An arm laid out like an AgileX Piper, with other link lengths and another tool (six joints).
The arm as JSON. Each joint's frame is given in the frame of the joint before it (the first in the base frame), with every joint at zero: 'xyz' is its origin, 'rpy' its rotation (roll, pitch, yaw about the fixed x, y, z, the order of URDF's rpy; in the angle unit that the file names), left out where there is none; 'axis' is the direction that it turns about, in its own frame. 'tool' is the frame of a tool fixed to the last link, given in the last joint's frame.
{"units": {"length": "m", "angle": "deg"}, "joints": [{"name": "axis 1", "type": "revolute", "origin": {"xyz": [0.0, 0.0, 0.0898]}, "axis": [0.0, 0.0, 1.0]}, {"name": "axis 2", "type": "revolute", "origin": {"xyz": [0.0, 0.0, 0.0]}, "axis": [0.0, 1.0, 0.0]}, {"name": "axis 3", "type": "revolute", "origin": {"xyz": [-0.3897, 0.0, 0.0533]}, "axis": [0.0, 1.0, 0.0]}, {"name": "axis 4", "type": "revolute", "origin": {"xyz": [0.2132, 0.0, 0.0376]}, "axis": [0.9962, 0.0, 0.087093]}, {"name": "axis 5", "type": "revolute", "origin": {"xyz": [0.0, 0.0, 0.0]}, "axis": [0.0, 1.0, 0.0]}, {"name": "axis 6", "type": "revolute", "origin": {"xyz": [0.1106, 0.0, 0.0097]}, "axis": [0.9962, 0.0, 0.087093]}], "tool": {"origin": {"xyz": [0.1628, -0.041, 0.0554], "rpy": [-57.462, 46.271, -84.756]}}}
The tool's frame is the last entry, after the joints.
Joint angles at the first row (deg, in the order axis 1, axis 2, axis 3, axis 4, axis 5, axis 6):
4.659 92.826 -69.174 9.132 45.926 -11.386
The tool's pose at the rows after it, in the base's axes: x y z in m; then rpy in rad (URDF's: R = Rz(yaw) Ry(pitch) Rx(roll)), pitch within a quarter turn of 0, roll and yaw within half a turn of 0:
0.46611, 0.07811, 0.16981, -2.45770, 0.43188, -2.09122
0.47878, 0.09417, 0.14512, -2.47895, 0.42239, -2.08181
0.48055, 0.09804, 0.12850, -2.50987, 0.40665, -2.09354
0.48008, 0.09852, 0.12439, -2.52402, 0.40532, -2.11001
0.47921, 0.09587, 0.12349, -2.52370, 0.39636, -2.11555
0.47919, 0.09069, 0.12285, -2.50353, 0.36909, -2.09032
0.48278, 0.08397, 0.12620, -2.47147, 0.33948, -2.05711
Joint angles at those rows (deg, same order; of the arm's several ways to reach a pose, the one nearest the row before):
8.401 97.406 -69.174 15.018 41.230 -14.306
10.155 101.240 -69.174 15.793 38.555 -14.601
10.486 103.253 -69.173 16.194 38.346 -14.546
10.551 103.687 -69.174 16.370 38.409 -13.863
10.561 103.687 -69.175 15.490 38.592 -12.966
10.609 103.687 -69.187 13.200 38.794 -12.741
10.555 103.687 -69.939 10.312 39.276 -12.553

